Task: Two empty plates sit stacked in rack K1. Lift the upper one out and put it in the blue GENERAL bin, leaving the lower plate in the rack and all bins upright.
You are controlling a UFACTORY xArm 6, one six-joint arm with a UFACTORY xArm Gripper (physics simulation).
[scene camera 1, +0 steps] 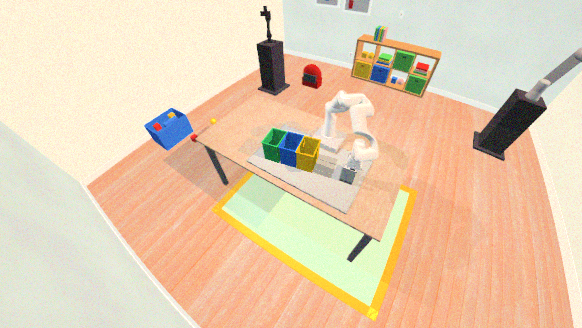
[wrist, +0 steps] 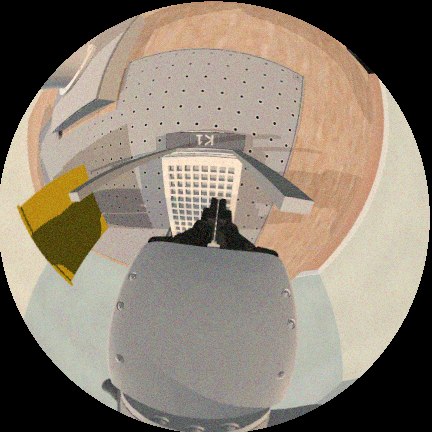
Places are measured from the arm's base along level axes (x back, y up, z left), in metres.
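Where they show: gripper, fingertip midpoint: (wrist: 217, 208); arm's base, link origin: (scene camera 1: 328, 134).
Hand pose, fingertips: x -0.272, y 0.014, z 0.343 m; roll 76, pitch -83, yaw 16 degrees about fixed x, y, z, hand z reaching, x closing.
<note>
Each offset is from my fingertips to the centre of the thing. Level surfaces: height alone.
A pale plate @[dx -0.006, dy -0.006, dz -0.020 m] (wrist: 167, 200) with a grid of square openings sits in grey rack K1 @[dx +0.004, dy +0.028, dz -0.022 m] (wrist: 267, 176) (scene camera 1: 348, 175), between its upright corner guides. Thin edges show at its labelled end, but I cannot clearly tell the lower plate apart. My gripper (wrist: 217, 208) is shut, with nothing seen between the fingers. Its tips are over the plate, right of the plate's middle in the wrist view; whether they touch it is unclear. In the scene view the fingertips are too small to make out at the rack. The blue bin @[dx -0.097, dy +0.044, dz -0.460 m] (scene camera 1: 288, 157) stands upright in the middle of three bins.
The green bin @[dx -0.131, dy +0.044, dz -0.591 m] (scene camera 1: 271, 152) and yellow bin @[dx -0.068, dy +0.044, dz -0.333 m] (scene camera 1: 306, 161) (wrist: 60, 195) stand upright on either side of the blue bin. The yellow bin is between the blue bin and the rack. A perforated grey board @[dy -0.046 m] (scene camera 1: 330, 196) (wrist: 220, 75) lies under them on the wooden table @[dy -0.060 m] (scene camera 1: 250, 112).
</note>
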